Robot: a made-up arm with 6 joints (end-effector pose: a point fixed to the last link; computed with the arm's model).
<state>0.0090 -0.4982 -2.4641 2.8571 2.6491 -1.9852</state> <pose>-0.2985 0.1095 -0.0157 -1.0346 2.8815 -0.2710</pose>
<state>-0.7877 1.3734 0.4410 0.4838 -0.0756 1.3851</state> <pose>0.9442 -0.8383 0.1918 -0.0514 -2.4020 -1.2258</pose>
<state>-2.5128 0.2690 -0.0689 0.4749 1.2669 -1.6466</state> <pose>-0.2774 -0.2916 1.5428 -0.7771 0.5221 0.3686</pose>
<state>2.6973 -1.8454 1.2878 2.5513 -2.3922 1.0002</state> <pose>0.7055 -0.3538 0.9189 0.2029 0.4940 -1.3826</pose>
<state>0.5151 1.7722 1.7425 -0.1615 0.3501 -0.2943</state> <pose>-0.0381 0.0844 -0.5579 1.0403 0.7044 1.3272</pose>
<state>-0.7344 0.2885 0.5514 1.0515 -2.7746 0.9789</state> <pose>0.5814 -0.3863 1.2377 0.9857 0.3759 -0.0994</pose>
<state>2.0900 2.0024 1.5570 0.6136 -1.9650 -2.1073</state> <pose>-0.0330 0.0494 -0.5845 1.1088 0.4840 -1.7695</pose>
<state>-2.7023 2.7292 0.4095 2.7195 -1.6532 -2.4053</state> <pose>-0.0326 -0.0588 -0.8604 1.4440 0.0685 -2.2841</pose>
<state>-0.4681 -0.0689 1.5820 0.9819 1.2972 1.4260</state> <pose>0.8392 -0.2518 0.7660 1.1001 -1.0369 -1.3510</pose>
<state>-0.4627 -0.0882 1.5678 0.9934 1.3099 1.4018</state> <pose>0.8328 -0.2418 0.7962 1.1311 -1.0579 -1.2979</pose>
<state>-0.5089 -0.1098 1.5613 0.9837 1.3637 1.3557</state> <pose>0.8089 -0.2711 0.8188 1.1226 -1.0794 -1.2459</pose>
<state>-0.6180 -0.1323 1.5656 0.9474 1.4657 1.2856</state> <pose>0.7596 -0.3449 0.8290 1.0649 -1.0918 -1.2073</pose>
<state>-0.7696 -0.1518 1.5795 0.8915 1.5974 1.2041</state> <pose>0.6838 -0.4415 0.8257 0.9785 -1.0788 -1.1999</pose>
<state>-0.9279 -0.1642 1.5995 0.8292 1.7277 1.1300</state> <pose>0.5931 -0.5318 0.8113 0.8965 -1.0385 -1.2313</pose>
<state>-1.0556 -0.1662 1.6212 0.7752 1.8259 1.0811</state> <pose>0.5124 -0.5969 0.7889 0.8405 -0.9866 -1.2895</pose>
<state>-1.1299 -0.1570 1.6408 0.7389 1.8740 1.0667</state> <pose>0.4635 -0.6344 0.7617 0.8091 -0.9412 -1.3546</pose>
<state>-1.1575 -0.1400 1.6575 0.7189 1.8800 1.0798</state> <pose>0.4464 -0.6532 0.7323 0.7903 -0.9070 -1.4145</pose>
